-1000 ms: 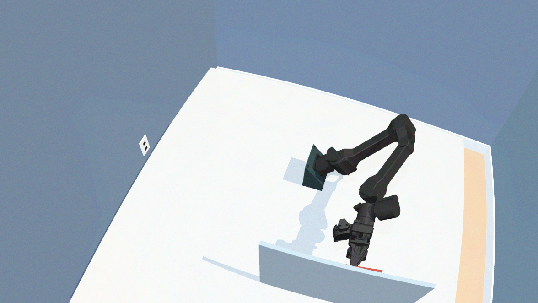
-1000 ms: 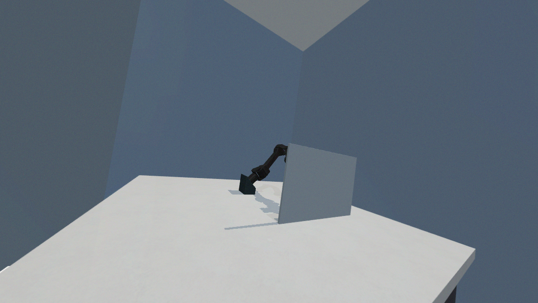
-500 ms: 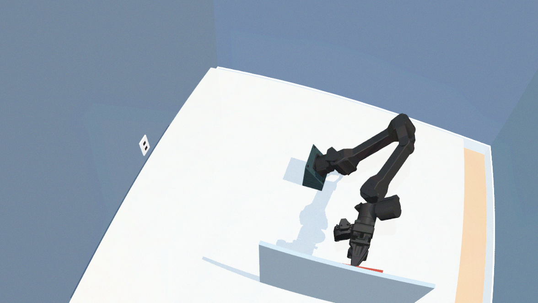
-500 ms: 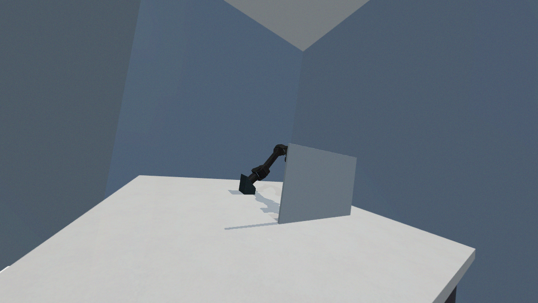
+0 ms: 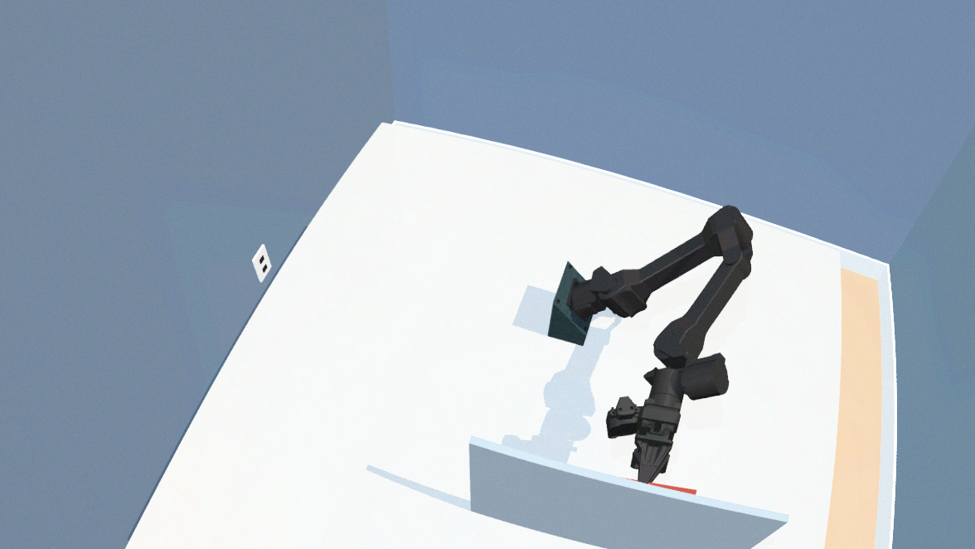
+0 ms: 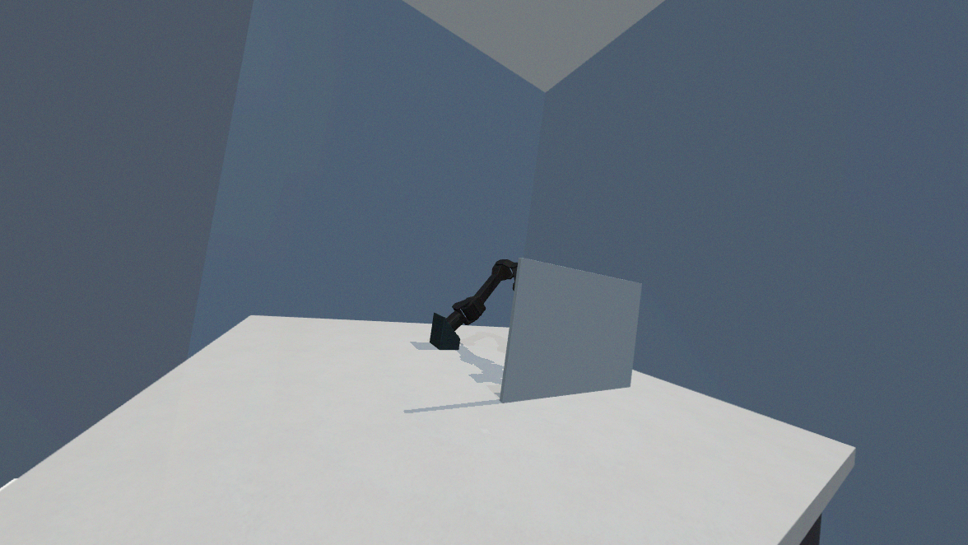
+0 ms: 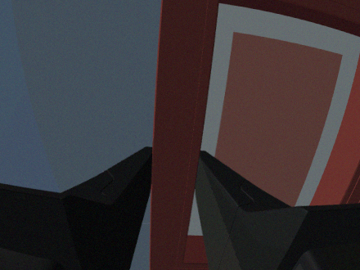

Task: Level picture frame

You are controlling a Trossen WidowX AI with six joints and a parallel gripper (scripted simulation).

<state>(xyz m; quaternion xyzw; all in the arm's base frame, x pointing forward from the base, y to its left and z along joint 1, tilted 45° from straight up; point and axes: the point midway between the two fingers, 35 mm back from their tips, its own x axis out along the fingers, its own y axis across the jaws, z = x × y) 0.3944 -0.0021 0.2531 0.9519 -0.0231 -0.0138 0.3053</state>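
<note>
Now: gripper tip 5 cm above the picture frame, 1 cm to the right of it and 1 cm short of it. Also, from my gripper tip: wall panel 8 cm below, 2 cm to the right, 2 cm ahead.
</note>
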